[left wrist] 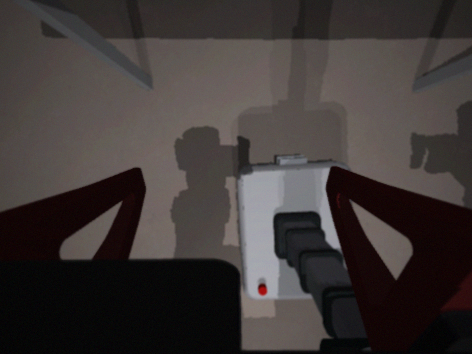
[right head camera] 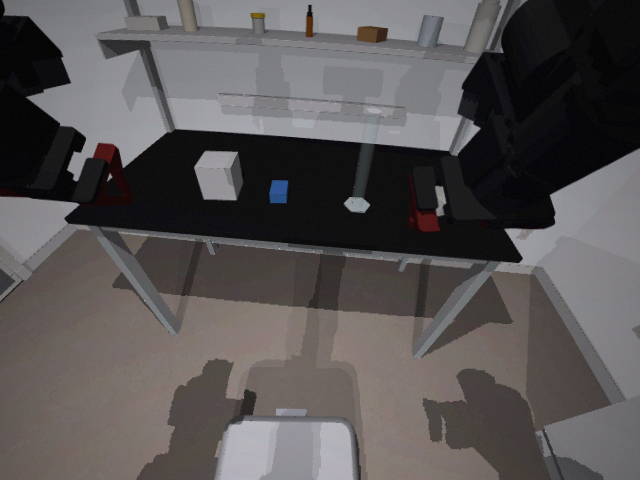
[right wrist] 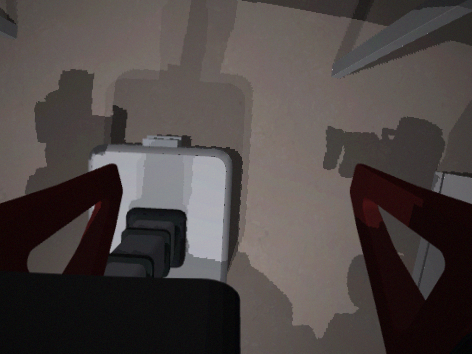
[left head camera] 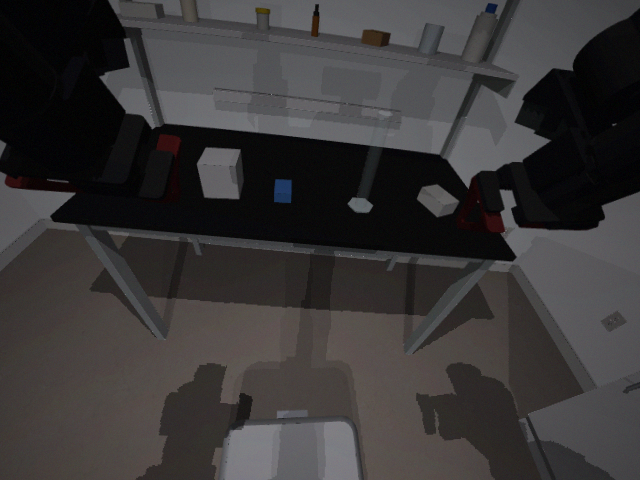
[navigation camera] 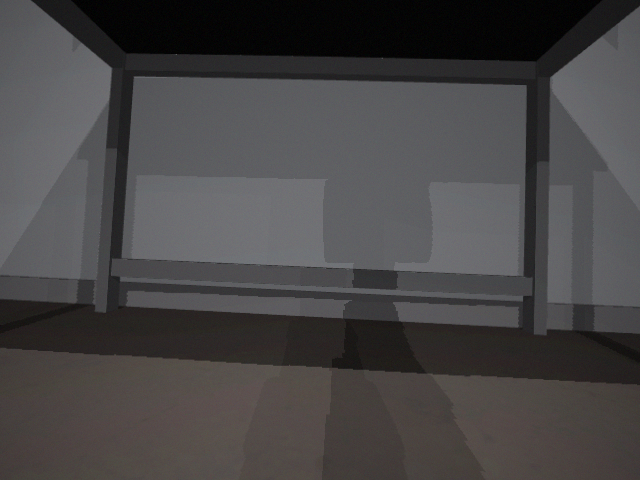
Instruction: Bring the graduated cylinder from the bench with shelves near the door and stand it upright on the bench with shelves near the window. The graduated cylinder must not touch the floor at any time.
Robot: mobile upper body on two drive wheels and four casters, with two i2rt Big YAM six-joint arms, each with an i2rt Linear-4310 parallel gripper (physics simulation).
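Frame: origin at the left arm's base, x back, y right, z up, level; centimetres.
Seen in the pictures: left gripper, fingertip midpoint: (left wrist: 235,177) (right head camera: 94,196) (left head camera: 136,192); right gripper, fingertip midpoint: (right head camera: 445,222) (right wrist: 236,177) (left head camera: 488,223).
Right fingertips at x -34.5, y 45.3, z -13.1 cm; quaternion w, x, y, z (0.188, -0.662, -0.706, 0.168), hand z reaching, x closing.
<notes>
Pixels of each thing's top centre, then the offset from my right fingertips to it. Level surfaces: height alone.
- graduated cylinder, top centre: (right head camera: 374,110) (left head camera: 385,113) dy -0.6, dx -51.9, dz -2.9 cm
- black bench top, surface height: dz -36.4 cm
- blue block, top centre: (left head camera: 283,186) (right head camera: 279,187) dy -29.4, dx -55.7, dz -32.4 cm
- small white box, top centre: (right head camera: 441,192) (left head camera: 440,194) dy +30.8, dx -54.7, dz -30.6 cm
- shelf, surface height: dz +9.3 cm
The graduated cylinder (left head camera: 368,170) (right head camera: 363,170), tall and clear with a pale hexagonal base, stands upright on the black bench top (left head camera: 310,222) (right head camera: 310,222), right of the middle. No door or window shows, so which bench this is I cannot tell. My left gripper (left head camera: 103,193) (right head camera: 62,198) (left wrist: 235,177) is open and empty, near the bench's left end in the head views. My right gripper (left head camera: 509,224) (right head camera: 457,223) (right wrist: 236,177) is open and empty, right of the cylinder and apart from it. Both wrist views look down on the floor and my base.
A white box (left head camera: 220,174) (right head camera: 219,176) and a blue block (left head camera: 282,191) (right head camera: 279,191) stand left of the cylinder, a small white box (left head camera: 438,200) right of it. Bottles and boxes line the shelf (left head camera: 341,40) (right head camera: 310,39) above. A crossbar (navigation camera: 232,271) joins the bench's rear legs.
</notes>
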